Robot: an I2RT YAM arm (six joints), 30 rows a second.
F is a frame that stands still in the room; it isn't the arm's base.
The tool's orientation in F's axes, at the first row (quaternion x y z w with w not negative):
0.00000 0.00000 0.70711 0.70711
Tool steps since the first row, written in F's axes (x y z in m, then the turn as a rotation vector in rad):
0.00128 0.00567 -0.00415 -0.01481 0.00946 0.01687
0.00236 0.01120 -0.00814 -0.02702 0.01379 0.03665
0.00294 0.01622 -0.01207 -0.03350 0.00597 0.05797
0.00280 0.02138 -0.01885 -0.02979 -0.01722 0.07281
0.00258 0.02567 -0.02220 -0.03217 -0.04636 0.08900
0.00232 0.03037 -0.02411 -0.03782 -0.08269 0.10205
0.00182 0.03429 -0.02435 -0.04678 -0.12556 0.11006
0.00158 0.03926 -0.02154 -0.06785 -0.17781 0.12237
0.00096 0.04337 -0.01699 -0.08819 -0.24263 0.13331
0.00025 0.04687 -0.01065 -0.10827 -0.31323 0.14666
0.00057 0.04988 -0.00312 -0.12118 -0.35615 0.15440
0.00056 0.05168 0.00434 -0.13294 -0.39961 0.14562
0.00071 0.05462 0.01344 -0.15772 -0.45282 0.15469
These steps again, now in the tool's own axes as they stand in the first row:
0.00567 -0.00128 -0.00415 0.00946 0.01481 0.01687
0.01120 -0.00236 -0.00814 0.01379 0.02702 0.03665
0.01622 -0.00294 -0.01207 0.00597 0.03350 0.05797
0.02138 -0.00280 -0.01885 -0.01722 0.02979 0.07281
0.02567 -0.00258 -0.02220 -0.04636 0.03217 0.08900
0.03037 -0.00232 -0.02411 -0.08269 0.03782 0.10205
0.03429 -0.00182 -0.02435 -0.12556 0.04678 0.11006
0.03926 -0.00158 -0.02154 -0.17781 0.06785 0.12237
0.04337 -0.00096 -0.01699 -0.24263 0.08819 0.13331
0.04687 -0.00025 -0.01065 -0.31323 0.10827 0.14666
0.04988 -0.00057 -0.00312 -0.35615 0.12118 0.15440
0.05168 -0.00056 0.00434 -0.39961 0.13294 0.14562
0.05462 -0.00071 0.01344 -0.45282 0.15772 0.15469

